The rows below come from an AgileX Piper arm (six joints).
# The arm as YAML. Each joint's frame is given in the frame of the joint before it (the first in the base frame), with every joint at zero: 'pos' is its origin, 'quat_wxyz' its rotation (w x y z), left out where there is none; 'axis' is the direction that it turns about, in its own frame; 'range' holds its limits. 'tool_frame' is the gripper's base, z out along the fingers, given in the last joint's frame.
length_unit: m
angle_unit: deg
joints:
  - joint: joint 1
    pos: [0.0, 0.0, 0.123]
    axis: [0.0, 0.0, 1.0]
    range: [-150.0, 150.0]
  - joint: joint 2
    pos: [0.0, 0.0, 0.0]
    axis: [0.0, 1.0, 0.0]
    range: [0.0, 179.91]
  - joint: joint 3
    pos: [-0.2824, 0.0, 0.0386]
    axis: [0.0, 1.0, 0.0]
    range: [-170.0, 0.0]
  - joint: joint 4
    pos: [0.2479, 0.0, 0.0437]
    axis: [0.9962, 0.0, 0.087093]
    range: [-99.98, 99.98]
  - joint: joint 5
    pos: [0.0, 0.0, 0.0]
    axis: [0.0, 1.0, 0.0]
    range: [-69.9, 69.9]
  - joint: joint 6
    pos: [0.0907, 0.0, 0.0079]
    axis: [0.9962, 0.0, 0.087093]
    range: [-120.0, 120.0]
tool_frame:
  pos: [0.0, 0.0, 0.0]
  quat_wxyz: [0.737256, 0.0, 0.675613, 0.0]
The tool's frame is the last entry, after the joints.
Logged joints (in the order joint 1, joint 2, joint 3, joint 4, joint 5, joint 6), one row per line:
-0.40, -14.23, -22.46, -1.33, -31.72, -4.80
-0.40, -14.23, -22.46, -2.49, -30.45, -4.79
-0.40, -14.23, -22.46, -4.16, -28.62, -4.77
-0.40, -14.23, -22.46, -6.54, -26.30, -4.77
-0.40, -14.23, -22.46, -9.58, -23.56, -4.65
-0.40, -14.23, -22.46, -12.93, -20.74, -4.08
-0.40, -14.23, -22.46, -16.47, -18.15, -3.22
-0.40, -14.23, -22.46, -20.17, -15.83, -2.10
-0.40, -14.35, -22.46, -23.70, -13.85, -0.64
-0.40, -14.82, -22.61, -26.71, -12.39, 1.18
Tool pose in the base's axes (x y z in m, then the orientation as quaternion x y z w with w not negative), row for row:
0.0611, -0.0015, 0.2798, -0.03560, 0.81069, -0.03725, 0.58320
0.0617, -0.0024, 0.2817, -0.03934, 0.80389, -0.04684, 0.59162
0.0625, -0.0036, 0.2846, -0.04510, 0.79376, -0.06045, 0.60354
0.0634, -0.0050, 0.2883, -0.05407, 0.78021, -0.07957, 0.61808
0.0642, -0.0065, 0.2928, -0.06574, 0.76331, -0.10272, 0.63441
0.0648, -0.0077, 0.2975, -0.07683, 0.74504, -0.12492, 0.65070
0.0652, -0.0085, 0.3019, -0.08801, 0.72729, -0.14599, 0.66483
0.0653, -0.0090, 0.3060, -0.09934, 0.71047, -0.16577, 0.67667
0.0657, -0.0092, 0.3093, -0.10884, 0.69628, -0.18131, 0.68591
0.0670, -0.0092, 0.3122, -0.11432, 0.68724, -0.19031, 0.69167
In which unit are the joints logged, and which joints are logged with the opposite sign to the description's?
The joints are logged in degrees. Opposite sign: joint 2, joint 5.
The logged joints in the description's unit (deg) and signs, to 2 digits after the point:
-0.40, 14.23, -22.46, -1.33, 31.72, -4.80
-0.40, 14.23, -22.46, -2.49, 30.45, -4.79
-0.40, 14.23, -22.46, -4.16, 28.62, -4.77
-0.40, 14.23, -22.46, -6.54, 26.30, -4.77
-0.40, 14.23, -22.46, -9.58, 23.56, -4.65
-0.40, 14.23, -22.46, -12.93, 20.74, -4.08
-0.40, 14.23, -22.46, -16.47, 18.15, -3.22
-0.40, 14.23, -22.46, -20.17, 15.83, -2.10
-0.40, 14.35, -22.46, -23.70, 13.85, -0.64
-0.40, 14.82, -22.61, -26.71, 12.39, 1.18

